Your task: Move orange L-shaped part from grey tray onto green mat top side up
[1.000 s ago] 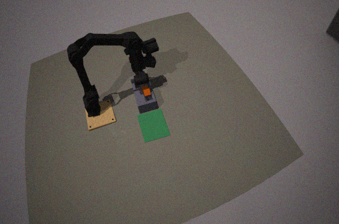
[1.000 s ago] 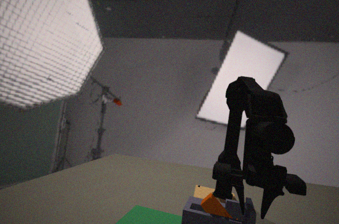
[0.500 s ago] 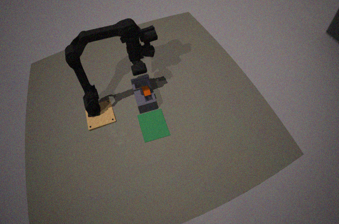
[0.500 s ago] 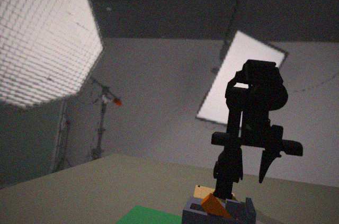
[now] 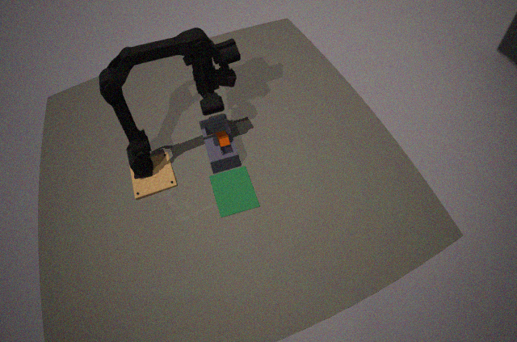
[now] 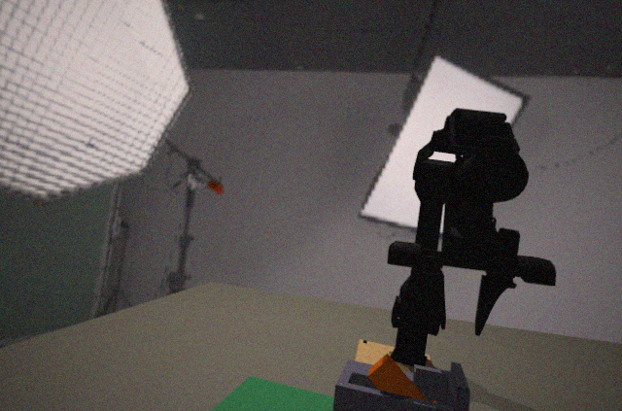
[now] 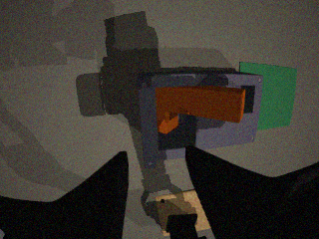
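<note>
My gripper tip is now 4 cm to the left of the orange L-shaped part and 10 cm above it. Round my gripper tip: green mat: 2 cm ahead, 22 cm to the right, 16 cm below.
</note>
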